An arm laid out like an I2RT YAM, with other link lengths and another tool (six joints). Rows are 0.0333 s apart.
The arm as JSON. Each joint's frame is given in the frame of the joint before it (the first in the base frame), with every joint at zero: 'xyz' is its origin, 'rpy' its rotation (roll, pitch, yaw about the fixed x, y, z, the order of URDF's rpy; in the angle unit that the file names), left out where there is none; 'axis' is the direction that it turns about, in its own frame. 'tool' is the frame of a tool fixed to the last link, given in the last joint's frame.
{
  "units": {
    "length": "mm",
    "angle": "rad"
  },
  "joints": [
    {
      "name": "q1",
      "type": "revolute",
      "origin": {
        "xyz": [
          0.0,
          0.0,
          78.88
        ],
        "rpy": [
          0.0,
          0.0,
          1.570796
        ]
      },
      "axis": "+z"
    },
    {
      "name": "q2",
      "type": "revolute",
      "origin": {
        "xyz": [
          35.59,
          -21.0,
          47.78
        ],
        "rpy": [
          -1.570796,
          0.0,
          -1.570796
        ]
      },
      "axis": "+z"
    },
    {
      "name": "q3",
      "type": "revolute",
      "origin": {
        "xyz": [
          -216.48,
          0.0,
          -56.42
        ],
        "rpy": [
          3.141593,
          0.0,
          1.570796
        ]
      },
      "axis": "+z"
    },
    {
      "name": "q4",
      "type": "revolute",
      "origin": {
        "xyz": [
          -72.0,
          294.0,
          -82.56
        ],
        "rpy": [
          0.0,
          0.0,
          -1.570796
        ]
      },
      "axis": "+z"
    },
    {
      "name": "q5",
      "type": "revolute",
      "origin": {
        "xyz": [
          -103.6,
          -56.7,
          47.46
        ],
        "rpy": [
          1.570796,
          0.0,
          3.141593
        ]
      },
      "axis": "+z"
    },
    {
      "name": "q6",
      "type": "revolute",
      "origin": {
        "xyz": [
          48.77,
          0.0,
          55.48
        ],
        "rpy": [
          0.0,
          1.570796,
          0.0
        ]
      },
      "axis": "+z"
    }
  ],
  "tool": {
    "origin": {
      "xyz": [
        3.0,
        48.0,
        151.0
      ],
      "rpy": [
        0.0,
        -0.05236,
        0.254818
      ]
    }
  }
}
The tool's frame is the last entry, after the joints.
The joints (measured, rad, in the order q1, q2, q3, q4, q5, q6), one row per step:
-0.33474, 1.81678, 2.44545, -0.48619, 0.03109, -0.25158
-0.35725, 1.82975, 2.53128, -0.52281, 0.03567, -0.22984
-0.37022, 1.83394, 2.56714, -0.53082, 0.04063, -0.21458
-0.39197, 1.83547, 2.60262, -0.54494, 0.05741, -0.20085
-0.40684, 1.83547, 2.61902, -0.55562, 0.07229, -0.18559
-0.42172, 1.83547, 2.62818, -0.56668, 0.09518, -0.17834
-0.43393, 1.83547, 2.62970, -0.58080, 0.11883, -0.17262
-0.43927, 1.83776, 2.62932, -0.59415, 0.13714, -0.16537
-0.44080, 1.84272, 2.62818, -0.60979, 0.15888, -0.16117
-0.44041, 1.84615, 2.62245, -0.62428, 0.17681, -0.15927
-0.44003, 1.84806, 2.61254, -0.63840, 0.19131, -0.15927
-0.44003, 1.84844, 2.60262, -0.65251, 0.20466, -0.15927
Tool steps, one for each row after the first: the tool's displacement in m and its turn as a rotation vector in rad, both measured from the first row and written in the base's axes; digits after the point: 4 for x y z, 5 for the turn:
-0.0215, -0.0069, 0.0226, 0.00833, -0.04230, -0.02355
-0.0331, -0.0113, 0.0341, 0.01460, -0.07060, -0.03852
-0.0494, -0.0210, 0.0446, 0.02194, -0.09604, -0.07388
-0.0593, -0.0287, 0.0479, 0.03530, -0.10905, -0.10037
-0.0681, -0.0383, 0.0482, 0.04522, -0.11284, -0.13647
-0.0741, -0.0476, 0.0442, 0.05755, -0.10618, -0.17145
-0.0761, -0.0537, 0.0384, 0.07171, -0.09636, -0.19434
-0.0761, -0.0593, 0.0305, 0.08541, -0.08000, -0.21777
-0.0747, -0.0635, 0.0217, 0.09687, -0.06021, -0.23612
-0.0725, -0.0673, 0.0121, 0.10660, -0.03690, -0.25155
-0.0711, -0.0707, 0.0032, 0.11539, -0.01482, -0.26616

